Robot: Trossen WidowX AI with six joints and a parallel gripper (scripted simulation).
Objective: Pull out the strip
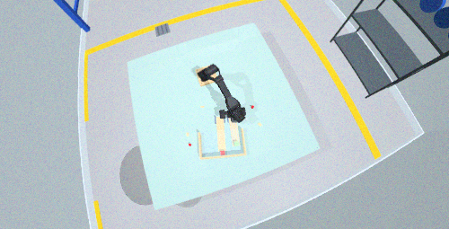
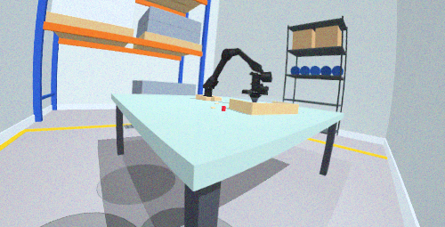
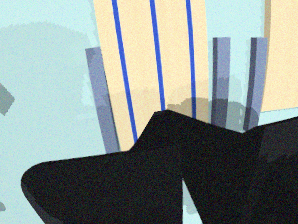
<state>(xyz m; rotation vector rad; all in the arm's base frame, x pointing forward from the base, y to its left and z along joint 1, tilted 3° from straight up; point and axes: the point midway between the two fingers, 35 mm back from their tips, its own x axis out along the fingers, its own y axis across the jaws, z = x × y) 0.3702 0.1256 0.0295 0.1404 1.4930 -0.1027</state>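
Now: the labelled cube 210 mm ahead of my gripper tip, 30 mm to the right of it and 10 mm above it. Also, from my gripper tip: grey block: 100 mm to the left, 50 mm ahead.
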